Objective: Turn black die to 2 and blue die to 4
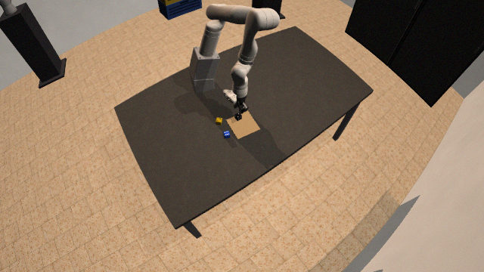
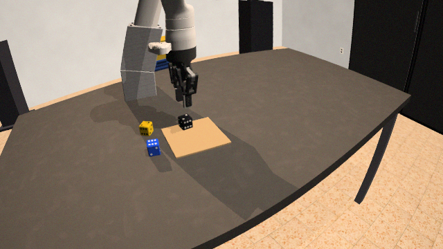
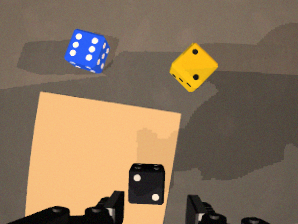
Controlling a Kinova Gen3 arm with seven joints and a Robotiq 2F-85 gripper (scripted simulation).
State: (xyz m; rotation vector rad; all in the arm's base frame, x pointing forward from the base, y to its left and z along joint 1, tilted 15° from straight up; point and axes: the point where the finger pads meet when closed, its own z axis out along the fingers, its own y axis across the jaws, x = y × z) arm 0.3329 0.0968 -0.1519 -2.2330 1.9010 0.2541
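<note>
Now: the blue die 90 mm ahead of my hand, 110 mm to the right of it and 70 mm below it. From my hand the other things lie so: yellow die: 10 mm behind, 110 mm to the right, 70 mm below; tan mat: 50 mm ahead, 80 mm below; black die: 10 mm ahead, 70 mm below.
</note>
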